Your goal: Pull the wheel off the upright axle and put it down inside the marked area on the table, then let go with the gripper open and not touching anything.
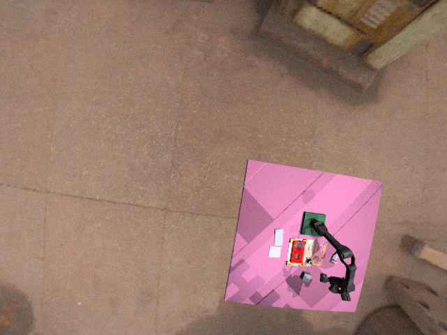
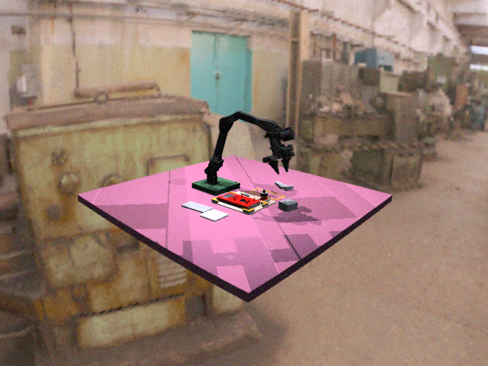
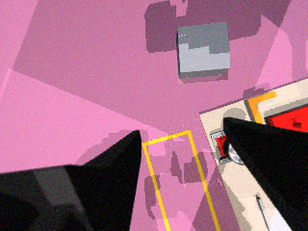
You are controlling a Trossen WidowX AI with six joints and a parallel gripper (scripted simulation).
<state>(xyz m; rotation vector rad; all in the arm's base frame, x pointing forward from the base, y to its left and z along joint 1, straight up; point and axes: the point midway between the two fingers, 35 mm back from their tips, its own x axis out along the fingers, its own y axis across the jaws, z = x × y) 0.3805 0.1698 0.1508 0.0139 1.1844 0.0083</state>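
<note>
My gripper tip is now 11 cm above the wheel, 8 cm to the left of it and 5 cm past it.
</note>
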